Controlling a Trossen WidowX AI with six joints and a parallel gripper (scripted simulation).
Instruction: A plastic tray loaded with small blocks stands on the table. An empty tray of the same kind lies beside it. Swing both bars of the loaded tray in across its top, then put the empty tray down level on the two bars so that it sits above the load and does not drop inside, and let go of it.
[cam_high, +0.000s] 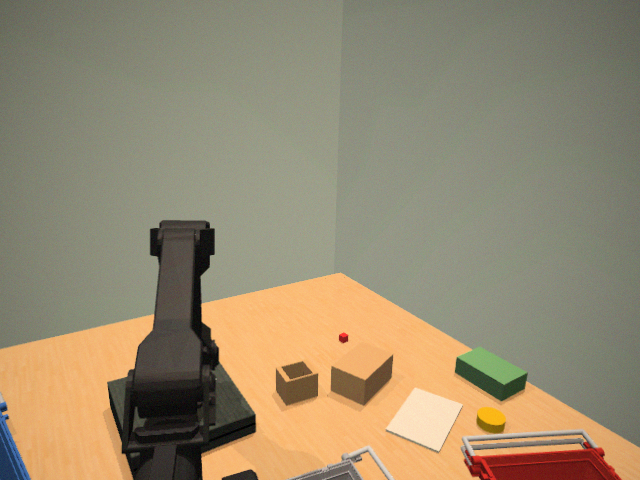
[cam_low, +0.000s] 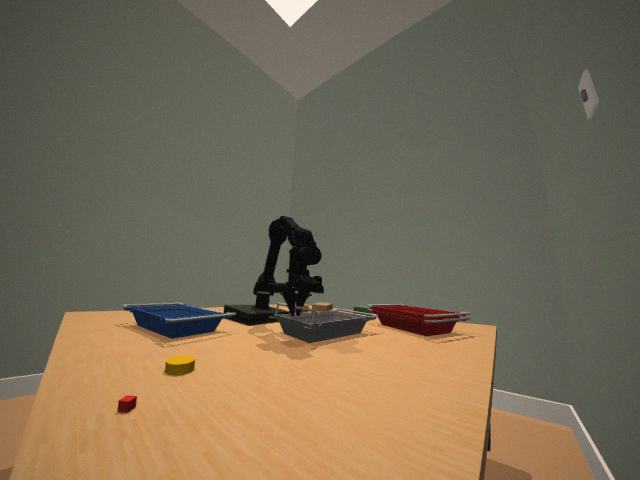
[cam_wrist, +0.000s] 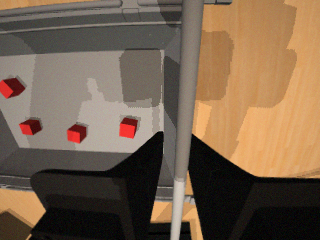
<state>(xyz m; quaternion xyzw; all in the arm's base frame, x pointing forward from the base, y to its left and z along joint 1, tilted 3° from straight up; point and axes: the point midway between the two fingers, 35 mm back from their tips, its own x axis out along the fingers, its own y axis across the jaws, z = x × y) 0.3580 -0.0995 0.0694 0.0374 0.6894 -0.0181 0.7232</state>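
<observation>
Right now my gripper tip is 30 cm past the blue tray, 27 cm to the left of it and 2 cm above it. The rest, counted from my gripper tip: brown box (33 cm behind, 30 cm to the left, 5 cm below); then red block (42 cm to the right, 18 cm ahead, 6 cm below); then white sheet (49 cm to the left, 15 cm behind, 7 cm below).
</observation>
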